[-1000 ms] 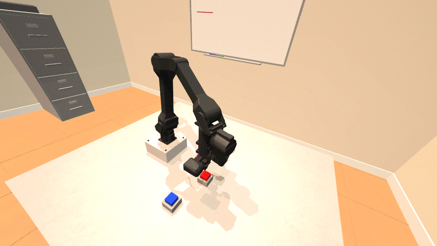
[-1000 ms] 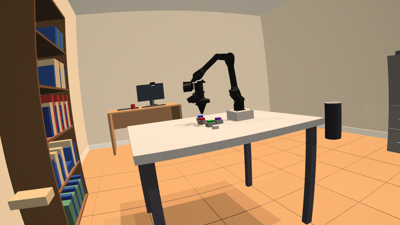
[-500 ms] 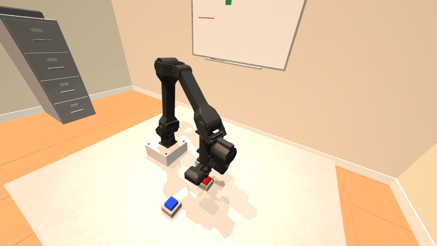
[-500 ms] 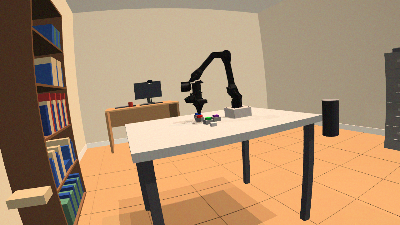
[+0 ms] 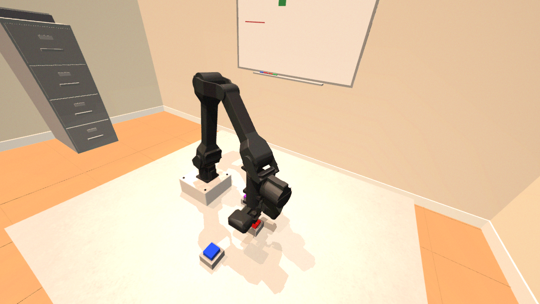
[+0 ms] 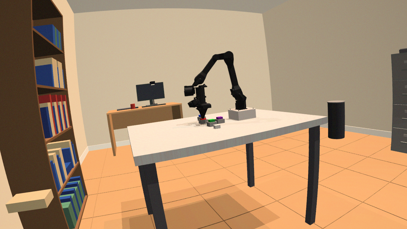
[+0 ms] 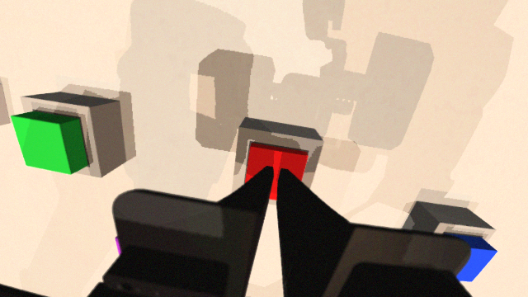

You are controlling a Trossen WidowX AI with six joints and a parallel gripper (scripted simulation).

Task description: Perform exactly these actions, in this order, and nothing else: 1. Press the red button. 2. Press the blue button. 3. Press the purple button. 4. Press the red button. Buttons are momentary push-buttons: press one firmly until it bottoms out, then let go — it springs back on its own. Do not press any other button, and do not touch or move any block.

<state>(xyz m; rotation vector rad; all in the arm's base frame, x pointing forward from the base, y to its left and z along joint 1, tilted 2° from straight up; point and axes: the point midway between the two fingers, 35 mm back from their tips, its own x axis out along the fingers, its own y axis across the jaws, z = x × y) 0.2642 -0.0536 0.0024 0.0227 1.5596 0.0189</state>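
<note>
The red button is 10 mm below my gripper tip. The rest, counted from my gripper tip: blue button 50 mm behind, 140 mm to the right; green button 140 mm to the left; purple button 80 mm behind, 80 mm to the left.
</note>
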